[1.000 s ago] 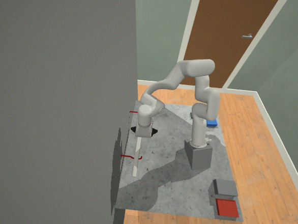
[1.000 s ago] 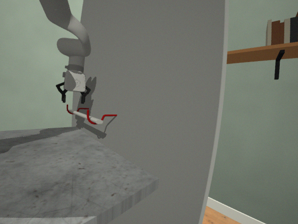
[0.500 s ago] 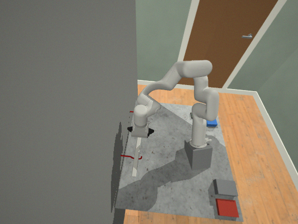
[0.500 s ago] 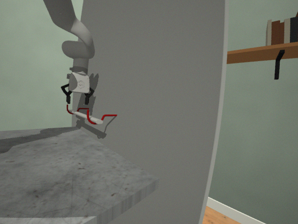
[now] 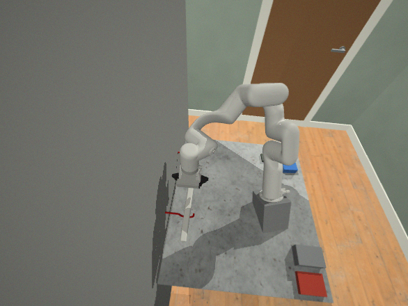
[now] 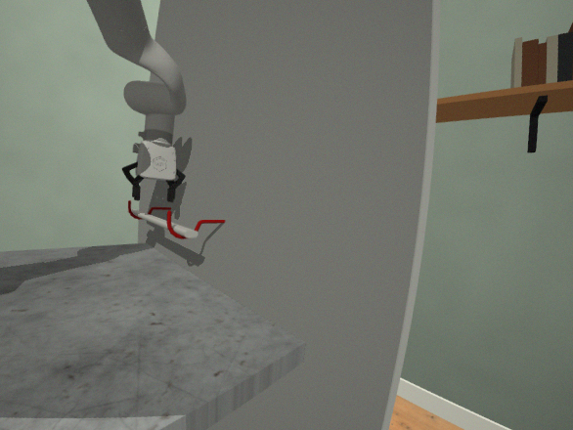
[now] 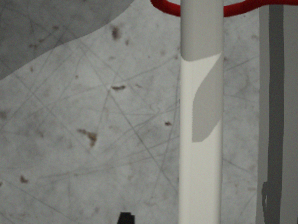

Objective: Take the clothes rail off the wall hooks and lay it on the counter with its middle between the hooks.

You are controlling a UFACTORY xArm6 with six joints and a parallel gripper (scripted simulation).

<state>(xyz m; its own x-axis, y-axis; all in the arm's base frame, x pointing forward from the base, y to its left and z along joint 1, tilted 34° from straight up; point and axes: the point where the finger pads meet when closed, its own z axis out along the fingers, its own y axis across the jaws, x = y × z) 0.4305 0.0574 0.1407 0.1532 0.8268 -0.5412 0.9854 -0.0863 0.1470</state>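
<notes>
Now: the clothes rail 60 mm below my hand. Round my hand: grey wall (120 mm ahead, 60 mm to the right, 210 mm above); blue block (650 mm behind, 200 mm to the right, 200 mm below); grey box (580 mm behind, 330 mm to the left, 190 mm below).
</notes>
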